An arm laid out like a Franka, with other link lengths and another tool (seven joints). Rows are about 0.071 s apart.
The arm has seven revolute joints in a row. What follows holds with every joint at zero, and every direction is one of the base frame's. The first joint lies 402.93 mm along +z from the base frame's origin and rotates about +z. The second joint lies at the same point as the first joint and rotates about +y. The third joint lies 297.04 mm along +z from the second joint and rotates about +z. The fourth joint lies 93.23 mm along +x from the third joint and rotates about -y. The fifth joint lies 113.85 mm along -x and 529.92 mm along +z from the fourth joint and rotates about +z. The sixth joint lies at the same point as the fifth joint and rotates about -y. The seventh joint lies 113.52 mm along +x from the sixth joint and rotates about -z. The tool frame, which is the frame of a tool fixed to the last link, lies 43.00 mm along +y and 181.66 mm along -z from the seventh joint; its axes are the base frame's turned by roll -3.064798, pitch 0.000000 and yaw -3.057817 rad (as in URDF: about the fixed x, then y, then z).
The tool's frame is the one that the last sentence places.
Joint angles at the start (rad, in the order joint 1, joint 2, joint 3, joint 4, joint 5, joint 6, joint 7):
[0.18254 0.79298 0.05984 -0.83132 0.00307 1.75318 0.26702]
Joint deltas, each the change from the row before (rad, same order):
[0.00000 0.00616 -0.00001 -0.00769 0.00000 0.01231 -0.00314]
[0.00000 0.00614 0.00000 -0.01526 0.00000 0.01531 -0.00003]
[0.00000 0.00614 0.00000 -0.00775 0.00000 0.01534 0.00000]
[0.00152 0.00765 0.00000 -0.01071 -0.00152 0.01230 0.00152]
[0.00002 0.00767 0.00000 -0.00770 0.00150 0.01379 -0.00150]
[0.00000 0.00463 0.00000 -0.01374 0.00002 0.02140 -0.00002]
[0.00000 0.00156 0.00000 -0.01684 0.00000 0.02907 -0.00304]
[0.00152 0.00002 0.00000 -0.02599 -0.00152 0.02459 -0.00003]
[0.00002 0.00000 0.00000 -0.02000 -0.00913 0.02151 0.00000]
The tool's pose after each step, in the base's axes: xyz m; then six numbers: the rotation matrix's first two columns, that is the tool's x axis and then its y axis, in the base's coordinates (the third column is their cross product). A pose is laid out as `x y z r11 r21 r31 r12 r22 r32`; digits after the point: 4 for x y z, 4 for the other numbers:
0.9282 0.2524 0.4596 -0.9924 -0.0367 -0.1174 -0.0360 0.9993 -0.0082
0.9295 0.2530 0.4455 -0.9931 -0.0368 -0.1115 -0.0360 0.9993 -0.0090
0.9314 0.2535 0.4365 -0.9929 -0.0364 -0.1128 -0.0357 0.9993 -0.0085
0.9321 0.2552 0.4236 -0.9936 -0.0367 -0.1070 -0.0358 0.9993 -0.0107
0.9334 0.2559 0.4130 -0.9937 -0.0376 -0.1053 -0.0368 0.9993 -0.0094
0.9351 0.2565 0.4022 -0.9934 -0.0371 -0.1082 -0.0364 0.9993 -0.0086
0.9373 0.2574 0.3933 -0.9921 -0.0393 -0.1188 -0.0387 0.9992 -0.0069
0.9369 0.2593 0.3790 -0.9922 -0.0413 -0.1177 -0.0406 0.9991 -0.0087
0.9373 0.2587 0.3679 -0.9917 -0.0442 -0.1208 -0.0424 0.9990 -0.0171

